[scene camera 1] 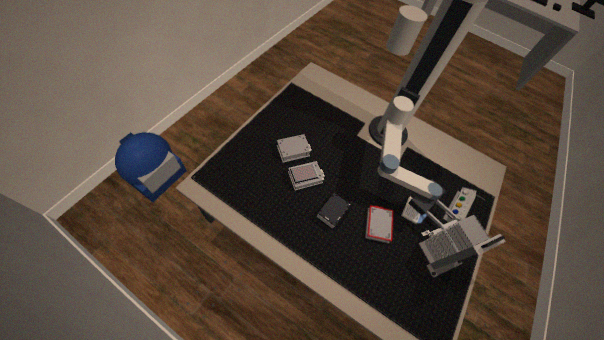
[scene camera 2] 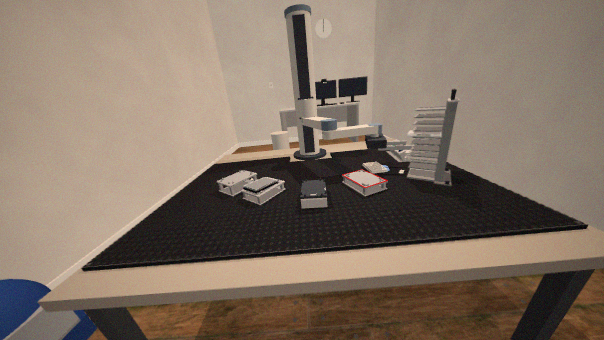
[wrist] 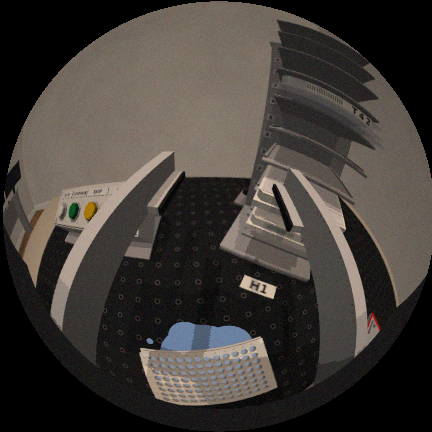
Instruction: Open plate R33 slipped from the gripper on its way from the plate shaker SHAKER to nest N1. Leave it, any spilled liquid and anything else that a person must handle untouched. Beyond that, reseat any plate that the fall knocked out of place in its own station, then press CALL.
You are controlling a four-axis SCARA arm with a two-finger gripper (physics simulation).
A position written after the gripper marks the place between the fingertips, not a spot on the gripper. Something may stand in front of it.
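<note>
Gripper [wrist: 230, 168], visible. Button box [wrist: 76, 206], likewise.
</note>
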